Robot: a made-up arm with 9 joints. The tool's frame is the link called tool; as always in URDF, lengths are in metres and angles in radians. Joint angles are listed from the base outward.
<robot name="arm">
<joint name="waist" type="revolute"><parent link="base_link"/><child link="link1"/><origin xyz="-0.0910 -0.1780 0.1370" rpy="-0.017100 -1.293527 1.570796"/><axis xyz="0 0 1"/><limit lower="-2.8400" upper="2.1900"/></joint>
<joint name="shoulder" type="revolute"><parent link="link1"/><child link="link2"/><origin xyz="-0.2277 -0.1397 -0.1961" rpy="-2.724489 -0.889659 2.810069"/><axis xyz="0 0 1"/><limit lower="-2.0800" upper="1.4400"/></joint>
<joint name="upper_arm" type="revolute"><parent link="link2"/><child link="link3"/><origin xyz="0.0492 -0.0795 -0.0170" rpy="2.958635 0.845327 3.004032"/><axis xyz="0 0 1"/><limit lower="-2.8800" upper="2.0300"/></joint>
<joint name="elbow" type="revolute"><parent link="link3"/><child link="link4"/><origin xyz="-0.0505 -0.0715 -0.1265" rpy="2.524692 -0.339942 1.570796"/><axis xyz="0 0 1"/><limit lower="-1.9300" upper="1.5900"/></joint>
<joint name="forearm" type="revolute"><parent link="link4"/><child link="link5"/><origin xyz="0.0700 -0.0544 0.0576" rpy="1.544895 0.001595 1.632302"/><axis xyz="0 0 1"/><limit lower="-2.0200" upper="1.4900"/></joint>
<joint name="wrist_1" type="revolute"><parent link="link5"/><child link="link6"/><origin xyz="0.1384 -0.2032 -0.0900" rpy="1.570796 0.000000 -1.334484"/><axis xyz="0 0 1"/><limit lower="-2.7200" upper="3.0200"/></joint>
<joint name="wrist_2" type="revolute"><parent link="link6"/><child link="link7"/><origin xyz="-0.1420 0.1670 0.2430" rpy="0.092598 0.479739 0.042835"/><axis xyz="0 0 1"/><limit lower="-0.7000" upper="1.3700"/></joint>
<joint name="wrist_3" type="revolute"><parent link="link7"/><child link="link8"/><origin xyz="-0.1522 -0.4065 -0.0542" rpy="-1.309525 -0.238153 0.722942"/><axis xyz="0 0 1"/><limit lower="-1.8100" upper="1.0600"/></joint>
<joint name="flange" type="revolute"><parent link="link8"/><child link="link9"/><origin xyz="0.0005 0.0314 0.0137" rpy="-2.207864 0.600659 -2.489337"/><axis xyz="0 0 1"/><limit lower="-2.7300" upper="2.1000"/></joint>
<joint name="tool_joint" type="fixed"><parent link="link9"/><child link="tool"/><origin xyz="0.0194 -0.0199 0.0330" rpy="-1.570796 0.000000 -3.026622"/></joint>
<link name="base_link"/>
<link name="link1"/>
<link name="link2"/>
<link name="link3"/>
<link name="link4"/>
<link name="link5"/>
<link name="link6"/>
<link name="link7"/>
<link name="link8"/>
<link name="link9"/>
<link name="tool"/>
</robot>
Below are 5 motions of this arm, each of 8 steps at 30 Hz.
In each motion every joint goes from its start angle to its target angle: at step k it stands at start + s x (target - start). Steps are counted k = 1, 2, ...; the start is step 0. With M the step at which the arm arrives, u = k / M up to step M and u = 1 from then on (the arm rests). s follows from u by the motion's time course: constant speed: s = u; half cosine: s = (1 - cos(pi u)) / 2; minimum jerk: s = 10 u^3 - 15 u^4 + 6 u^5.
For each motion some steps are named. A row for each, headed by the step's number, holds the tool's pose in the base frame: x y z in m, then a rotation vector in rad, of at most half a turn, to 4 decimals.
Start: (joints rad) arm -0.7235 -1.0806 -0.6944 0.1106 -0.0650 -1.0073 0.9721 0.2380 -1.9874
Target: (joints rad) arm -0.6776 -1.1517 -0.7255 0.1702 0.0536 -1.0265 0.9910 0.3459 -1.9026
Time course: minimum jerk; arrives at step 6
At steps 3, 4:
3: -0.0213 0.0510 -0.4118 0.4292 -0.2489 0.3239
4: -0.0144 0.0562 -0.4077 0.4000 -0.2671 0.3872

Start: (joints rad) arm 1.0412 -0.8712 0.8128 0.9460 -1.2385 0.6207 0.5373 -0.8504 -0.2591
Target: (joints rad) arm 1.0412 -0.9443 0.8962 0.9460 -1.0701 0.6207 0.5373 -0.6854 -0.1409
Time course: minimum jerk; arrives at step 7
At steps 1, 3, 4, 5, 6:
1: 0.5718 0.3732 0.2470 -1.0915 1.9823 0.5836
3: 0.5518 0.3830 0.2697 -1.0709 1.9298 0.5053
4: 0.5347 0.3908 0.2860 -1.0540 1.8848 0.4492
5: 0.5190 0.3976 0.2990 -1.0391 1.8439 0.4046
6: 0.5100 0.4013 0.3057 -1.0308 1.8206 0.3814

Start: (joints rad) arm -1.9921 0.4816 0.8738 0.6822 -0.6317 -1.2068 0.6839 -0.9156 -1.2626
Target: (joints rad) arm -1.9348 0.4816 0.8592 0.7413 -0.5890 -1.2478 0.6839 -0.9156 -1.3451
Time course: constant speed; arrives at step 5
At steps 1, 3, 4, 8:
1: -0.5802 -0.0024 -0.1024 0.0945 -0.9252 -1.4540
3: -0.5744 -0.0037 -0.1065 0.1371 -0.8845 -1.4572
4: -0.5714 -0.0044 -0.1085 0.1585 -0.8641 -1.4585
8: -0.5684 -0.0051 -0.1105 0.1799 -0.8436 -1.4597

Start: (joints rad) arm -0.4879 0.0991 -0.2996 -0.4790 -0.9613 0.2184 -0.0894 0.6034 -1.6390
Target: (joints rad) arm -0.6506 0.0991 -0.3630 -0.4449 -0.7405 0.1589 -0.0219 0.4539 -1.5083
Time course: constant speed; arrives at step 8
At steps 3, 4, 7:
3: 0.2759 -0.0233 -0.5408 -0.1901 -0.6804 -1.0185
4: 0.2564 -0.0266 -0.5539 -0.2273 -0.6845 -1.0129
7: 0.1950 -0.0359 -0.5886 -0.3346 -0.6959 -0.9864

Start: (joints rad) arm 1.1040 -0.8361 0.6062 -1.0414 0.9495 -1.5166 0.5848 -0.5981 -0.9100
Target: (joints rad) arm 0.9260 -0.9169 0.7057 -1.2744 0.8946 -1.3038 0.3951 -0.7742 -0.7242
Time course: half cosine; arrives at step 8
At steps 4, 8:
4: 0.2166 0.2925 0.1951 -0.3936 0.3654 -1.2838
8: 0.1966 0.3179 0.1786 -0.5005 0.2175 -1.1688

